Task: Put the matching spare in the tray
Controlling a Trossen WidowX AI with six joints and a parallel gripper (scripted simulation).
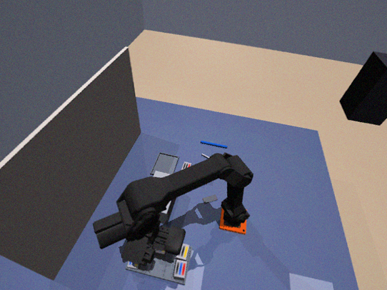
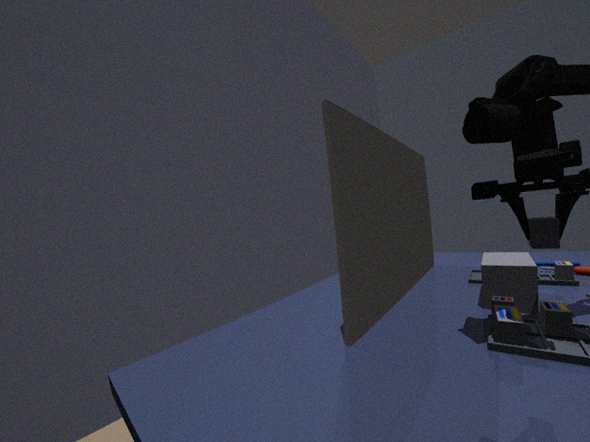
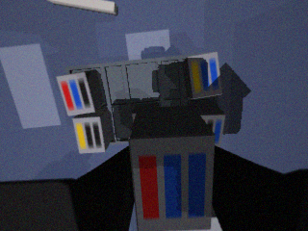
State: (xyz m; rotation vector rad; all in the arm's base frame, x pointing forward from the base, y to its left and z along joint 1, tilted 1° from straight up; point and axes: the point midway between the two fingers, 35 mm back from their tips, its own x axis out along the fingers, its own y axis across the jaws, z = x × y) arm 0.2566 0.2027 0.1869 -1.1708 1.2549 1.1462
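Right now my gripper tip is 70 mm short of the flat grey tray, 390 mm to the left of it and 170 mm above it. From my gripper tip the other things lie so: rack (20 mm behind, 10 mm to the right, 160 mm below); grey unit (30 mm ahead, 200 mm to the right, 120 mm below); grey spare block (20 mm above).
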